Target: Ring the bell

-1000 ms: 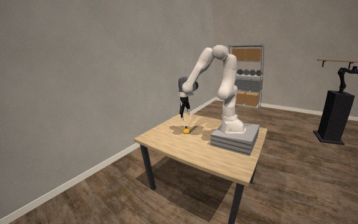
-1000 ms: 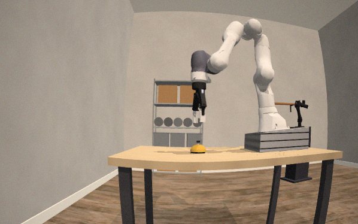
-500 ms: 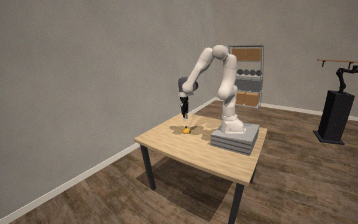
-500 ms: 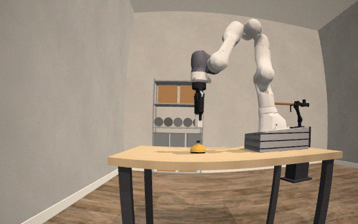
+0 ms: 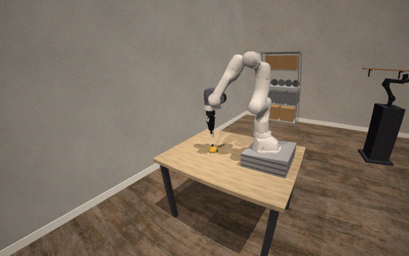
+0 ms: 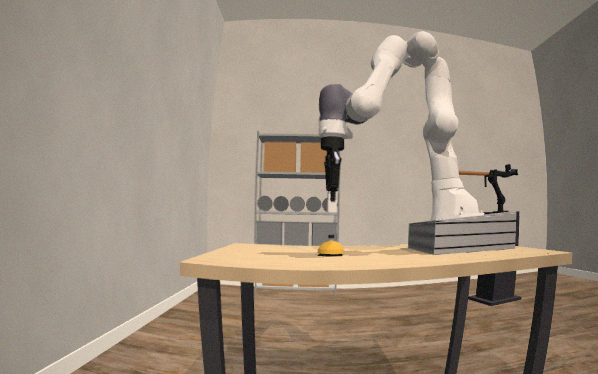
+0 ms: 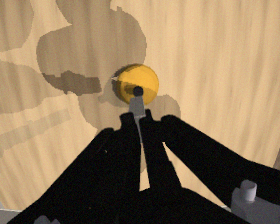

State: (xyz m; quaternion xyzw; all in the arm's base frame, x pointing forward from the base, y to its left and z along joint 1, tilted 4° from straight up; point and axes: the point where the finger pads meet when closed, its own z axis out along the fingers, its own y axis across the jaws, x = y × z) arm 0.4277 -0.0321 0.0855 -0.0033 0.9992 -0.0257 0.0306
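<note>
My gripper is now 110 mm above the button. Also, from my hand: yellow dome bell (130 mm below).
</note>
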